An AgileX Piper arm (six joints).
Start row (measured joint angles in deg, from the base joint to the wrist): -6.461, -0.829, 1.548, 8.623, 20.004, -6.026
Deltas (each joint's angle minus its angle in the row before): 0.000, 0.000, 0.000, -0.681, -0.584, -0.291; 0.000, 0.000, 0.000, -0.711, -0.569, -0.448; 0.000, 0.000, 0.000, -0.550, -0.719, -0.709; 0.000, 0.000, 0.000, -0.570, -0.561, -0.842; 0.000, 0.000, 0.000, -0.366, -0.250, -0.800; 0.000, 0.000, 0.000, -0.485, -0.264, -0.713; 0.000, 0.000, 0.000, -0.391, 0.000, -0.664; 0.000, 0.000, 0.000, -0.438, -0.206, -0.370; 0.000, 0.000, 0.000, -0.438, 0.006, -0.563; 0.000, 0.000, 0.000, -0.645, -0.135, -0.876; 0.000, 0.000, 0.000, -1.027, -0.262, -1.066; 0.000, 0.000, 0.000, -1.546, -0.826, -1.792; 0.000, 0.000, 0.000, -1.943, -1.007, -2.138; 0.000, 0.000, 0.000, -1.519, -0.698, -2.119; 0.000, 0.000, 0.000, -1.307, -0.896, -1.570; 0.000, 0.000, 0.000, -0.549, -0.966, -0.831; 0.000, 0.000, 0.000, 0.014, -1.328, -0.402; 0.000, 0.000, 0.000, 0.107, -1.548, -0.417; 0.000, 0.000, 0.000, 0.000, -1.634, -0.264; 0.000, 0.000, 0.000, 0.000, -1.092, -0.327
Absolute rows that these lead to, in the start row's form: -6.461, -0.829, 1.548, 7.942, 19.420, -6.317; -6.461, -0.829, 1.548, 7.231, 18.851, -6.765; -6.461, -0.829, 1.548, 6.681, 18.132, -7.474; -6.461, -0.829, 1.548, 6.111, 17.571, -8.316; -6.461, -0.829, 1.548, 5.745, 17.321, -9.116; -6.461, -0.829, 1.548, 5.260, 17.057, -9.829; -6.461, -0.829, 1.548, 4.869, 17.057, -10.493; -6.461, -0.829, 1.548, 4.431, 16.851, -10.863; -6.461, -0.829, 1.548, 3.993, 16.857, -11.426; -6.461, -0.829, 1.548, 3.348, 16.722, -12.302; -6.461, -0.829, 1.548, 2.321, 16.460, -13.368; -6.461, -0.829, 1.548, 0.775, 15.634, -15.160; -6.461, -0.829, 1.548, -1.168, 14.627, -17.298; -6.461, -0.829, 1.548, -2.687, 13.929, -19.417; -6.461, -0.829, 1.548, -3.994, 13.033, -20.987; -6.461, -0.829, 1.548, -4.543, 12.067, -21.818; -6.461, -0.829, 1.548, -4.529, 10.739, -22.220; -6.461, -0.829, 1.548, -4.422, 9.191, -22.637; -6.461, -0.829, 1.548, -4.422, 7.557, -22.901; -6.461, -0.829, 1.548, -4.422, 6.465, -23.228
